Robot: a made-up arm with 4 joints. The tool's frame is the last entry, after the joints. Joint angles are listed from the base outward.
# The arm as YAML. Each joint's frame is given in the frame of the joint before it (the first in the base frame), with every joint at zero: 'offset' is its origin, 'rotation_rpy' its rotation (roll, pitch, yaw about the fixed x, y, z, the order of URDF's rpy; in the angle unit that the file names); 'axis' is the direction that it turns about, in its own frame. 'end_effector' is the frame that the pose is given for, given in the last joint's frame.
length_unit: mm
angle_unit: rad
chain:
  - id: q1
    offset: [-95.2, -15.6, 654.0]
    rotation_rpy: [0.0, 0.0, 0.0]
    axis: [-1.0, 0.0, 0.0]
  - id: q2
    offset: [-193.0, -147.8, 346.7]
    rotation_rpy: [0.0, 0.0, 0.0]
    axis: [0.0, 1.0, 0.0]
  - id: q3
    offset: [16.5, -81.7, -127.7]
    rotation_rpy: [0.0, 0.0, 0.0]
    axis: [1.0, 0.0, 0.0]
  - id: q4
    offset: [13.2, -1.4, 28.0]
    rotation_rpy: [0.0, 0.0, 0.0]
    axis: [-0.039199, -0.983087, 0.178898]
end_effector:
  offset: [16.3, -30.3, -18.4]
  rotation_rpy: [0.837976, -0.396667, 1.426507]
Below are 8 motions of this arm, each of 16 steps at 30 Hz.
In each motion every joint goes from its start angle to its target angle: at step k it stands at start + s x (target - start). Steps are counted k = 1, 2, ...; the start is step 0. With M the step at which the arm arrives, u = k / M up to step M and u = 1 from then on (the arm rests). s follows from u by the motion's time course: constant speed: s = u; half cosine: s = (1 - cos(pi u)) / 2; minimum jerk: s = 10 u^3 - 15 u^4 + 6 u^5.
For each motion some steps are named. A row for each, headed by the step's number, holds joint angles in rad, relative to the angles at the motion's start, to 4 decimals.
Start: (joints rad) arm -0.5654 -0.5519 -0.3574 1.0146
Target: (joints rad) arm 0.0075 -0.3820 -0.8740 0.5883
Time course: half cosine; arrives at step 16
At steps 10, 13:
10: 0.3961 0.1175 -0.3571 -0.2947
13: 0.5246 0.1556 -0.4731 -0.3904

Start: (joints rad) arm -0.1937 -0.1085 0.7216 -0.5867
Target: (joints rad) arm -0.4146 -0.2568 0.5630 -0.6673
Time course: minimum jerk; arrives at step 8
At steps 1, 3, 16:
1: -0.0035 -0.0024 -0.0025 -0.0013
3: -0.0608 -0.0408 -0.0436 -0.0222
16: -0.2209 -0.1483 -0.1586 -0.0806

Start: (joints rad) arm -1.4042 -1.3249 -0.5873 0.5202
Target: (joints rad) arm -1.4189 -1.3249 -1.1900 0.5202
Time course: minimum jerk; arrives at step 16
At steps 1, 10, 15, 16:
1: 0.0000 0.0000 -0.0013 0.0000
10: -0.0107 0.0000 -0.4368 0.0000
15: -0.0147 0.0000 -0.6014 0.0000
16: -0.0147 0.0000 -0.6027 0.0000

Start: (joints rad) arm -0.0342 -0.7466 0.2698 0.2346
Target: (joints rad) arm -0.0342 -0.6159 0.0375 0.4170
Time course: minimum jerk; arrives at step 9
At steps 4, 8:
4: 0.0000 0.0518 -0.0922 0.0724
8: 0.0000 0.1292 -0.2296 0.1803

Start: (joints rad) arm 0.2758 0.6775 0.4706 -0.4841
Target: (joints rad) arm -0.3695 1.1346 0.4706 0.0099
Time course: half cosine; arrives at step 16
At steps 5, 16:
5: -0.1434 0.1016 0.0000 0.1098
16: -0.6453 0.4571 0.0000 0.4940

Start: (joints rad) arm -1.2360 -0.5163 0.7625 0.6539
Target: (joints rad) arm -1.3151 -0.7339 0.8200 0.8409
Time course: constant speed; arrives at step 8
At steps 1, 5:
1: -0.0099 -0.0272 0.0072 0.0234
5: -0.0494 -0.1360 0.0359 0.1169

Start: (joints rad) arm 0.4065 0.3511 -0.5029 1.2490
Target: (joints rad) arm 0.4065 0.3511 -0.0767 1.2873
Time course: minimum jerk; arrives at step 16
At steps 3, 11, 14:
3: 0.0000 0.0000 0.0208 0.0019
11: 0.0000 0.0000 0.3495 0.0314
14: 0.0000 0.0000 0.4194 0.0377

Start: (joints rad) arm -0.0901 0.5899 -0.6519 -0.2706
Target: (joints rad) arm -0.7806 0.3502 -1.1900 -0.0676
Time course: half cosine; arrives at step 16
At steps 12, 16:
12: -0.5894 -0.2046 -0.4593 0.1733
16: -0.6905 -0.2397 -0.5381 0.2030

